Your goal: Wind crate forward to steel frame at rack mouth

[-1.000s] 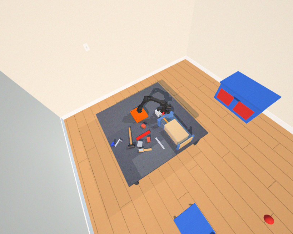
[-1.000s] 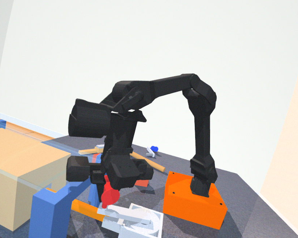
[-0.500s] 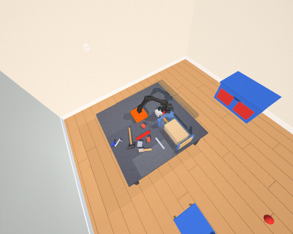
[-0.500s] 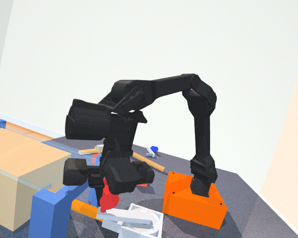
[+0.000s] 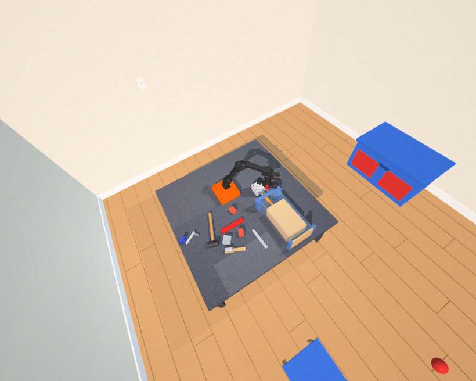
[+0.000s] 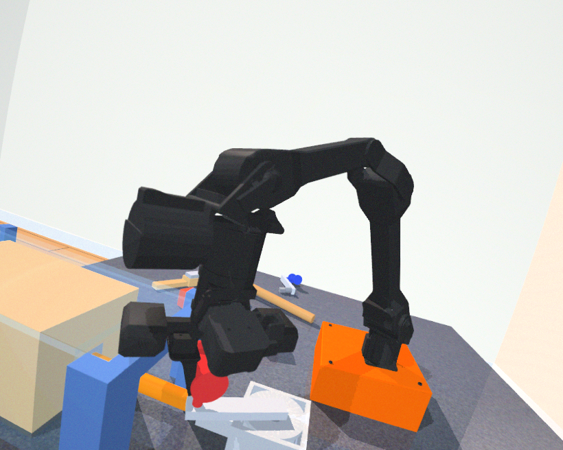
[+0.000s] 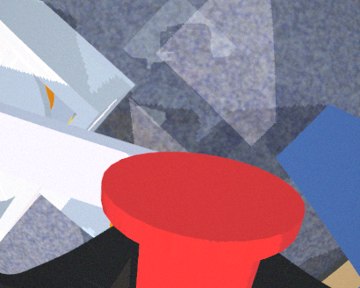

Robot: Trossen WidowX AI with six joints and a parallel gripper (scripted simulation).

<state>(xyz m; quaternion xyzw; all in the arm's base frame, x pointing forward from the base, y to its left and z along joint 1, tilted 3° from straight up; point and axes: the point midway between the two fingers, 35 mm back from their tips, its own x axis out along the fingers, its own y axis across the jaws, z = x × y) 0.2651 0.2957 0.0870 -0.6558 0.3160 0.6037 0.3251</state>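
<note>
Right now the winch handle is 30 mm behind my gripper tip, 20 mm to the right of it and 10 mm below it. The rest, counted from my gripper tip: blue frame (70 mm ahead, 40 mm to the right, 10 mm below); white winch (110 mm behind, 50 mm to the right, 80 mm below); red knob (20 mm above).
</note>
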